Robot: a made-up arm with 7 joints.
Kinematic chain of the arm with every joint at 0, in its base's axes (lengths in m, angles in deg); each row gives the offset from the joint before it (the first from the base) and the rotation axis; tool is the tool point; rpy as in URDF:
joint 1: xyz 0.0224 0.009 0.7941 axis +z
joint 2: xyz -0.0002 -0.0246 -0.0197 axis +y
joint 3: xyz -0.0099 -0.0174 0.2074 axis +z
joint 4: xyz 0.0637 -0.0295 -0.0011 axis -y
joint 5: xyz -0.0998 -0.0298 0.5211 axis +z
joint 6: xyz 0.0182 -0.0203 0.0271 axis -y
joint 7: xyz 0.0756 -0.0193 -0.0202 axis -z
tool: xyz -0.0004 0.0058 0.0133 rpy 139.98 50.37 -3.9
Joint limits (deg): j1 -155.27..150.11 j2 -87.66..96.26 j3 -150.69..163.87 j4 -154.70..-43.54 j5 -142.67..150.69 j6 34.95..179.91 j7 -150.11..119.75
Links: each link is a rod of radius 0.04 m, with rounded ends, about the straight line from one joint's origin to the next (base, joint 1, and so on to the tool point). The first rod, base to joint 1, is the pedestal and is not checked.
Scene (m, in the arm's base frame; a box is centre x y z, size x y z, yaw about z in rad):
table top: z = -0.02
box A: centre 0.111 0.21 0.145 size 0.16 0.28 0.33 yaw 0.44
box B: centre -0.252 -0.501 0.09 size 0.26 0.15 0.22 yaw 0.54
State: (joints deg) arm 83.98 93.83 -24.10 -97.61 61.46 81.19 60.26
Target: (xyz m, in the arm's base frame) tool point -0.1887 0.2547 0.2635
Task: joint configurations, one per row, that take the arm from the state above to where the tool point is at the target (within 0.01 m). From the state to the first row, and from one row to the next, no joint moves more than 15 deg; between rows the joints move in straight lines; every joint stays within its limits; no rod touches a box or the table.
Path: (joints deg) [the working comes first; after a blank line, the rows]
Joints at the target: 89.61 59.91 25.69 -117.74 64.61 62.57 59.66
Straight joint move there: touches box A.

1: 85.64 78.97 -17.80 -96.98 57.01 78.90 54.50
2: 87.29 64.10 -11.49 -96.36 52.56 76.61 48.74
3: 88.95 49.24 -5.19 -95.73 48.11 74.32 42.98
4: 89.17 52.79 5.10 -103.07 53.61 70.41 48.54
5: 89.39 56.35 15.39 -110.41 59.11 66.49 54.10
6: 89.61 59.91 25.69 -117.74 64.61 62.57 59.66

